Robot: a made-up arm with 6 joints.
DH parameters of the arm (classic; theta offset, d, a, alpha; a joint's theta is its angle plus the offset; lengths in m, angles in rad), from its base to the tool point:
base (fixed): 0 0.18 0 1.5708
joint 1: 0 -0.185 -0.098 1.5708
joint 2: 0 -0.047 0.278 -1.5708
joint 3: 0 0.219 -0.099 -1.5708
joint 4: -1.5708 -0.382 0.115 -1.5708
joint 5: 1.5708 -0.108 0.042 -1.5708
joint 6: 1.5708 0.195 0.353 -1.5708
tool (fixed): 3.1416 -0.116 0 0
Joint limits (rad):
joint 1: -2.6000..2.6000
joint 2: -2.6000..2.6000
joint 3: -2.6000..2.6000
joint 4: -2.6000..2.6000
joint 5: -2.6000..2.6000
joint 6: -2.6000..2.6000
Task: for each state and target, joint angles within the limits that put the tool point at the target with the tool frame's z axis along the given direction. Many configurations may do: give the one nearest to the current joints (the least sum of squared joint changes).
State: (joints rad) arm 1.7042 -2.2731 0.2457 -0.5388 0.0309 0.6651
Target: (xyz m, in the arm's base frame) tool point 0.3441 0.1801 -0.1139 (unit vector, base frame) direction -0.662 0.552 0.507
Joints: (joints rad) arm 1.8716 -2.6000 0.9211 -1.1372 0.2963 0.9844
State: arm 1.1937 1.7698 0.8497 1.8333 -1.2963 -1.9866
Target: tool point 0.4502 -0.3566 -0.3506 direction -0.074 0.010 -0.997
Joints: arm 1.4365 2.0167 0.2005 1.3139 -1.3435 -2.2576
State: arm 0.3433 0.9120 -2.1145 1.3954 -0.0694 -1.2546
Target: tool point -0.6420 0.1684 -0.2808 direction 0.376 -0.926 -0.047
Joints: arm 0.6602 0.9004 -1.7068 2.2443 -0.1244 -0.3847
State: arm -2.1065 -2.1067 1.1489 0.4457 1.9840 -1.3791
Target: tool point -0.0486 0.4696 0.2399 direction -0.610 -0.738 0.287
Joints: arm -2.0326 -1.4398 0.8097 0.3220 1.8668 -1.7904
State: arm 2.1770 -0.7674 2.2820 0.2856 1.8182 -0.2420
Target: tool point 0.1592 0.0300 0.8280 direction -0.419 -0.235 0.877
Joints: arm 1.8019 -0.3042 2.2599 0.0286 2.5715 -0.3963
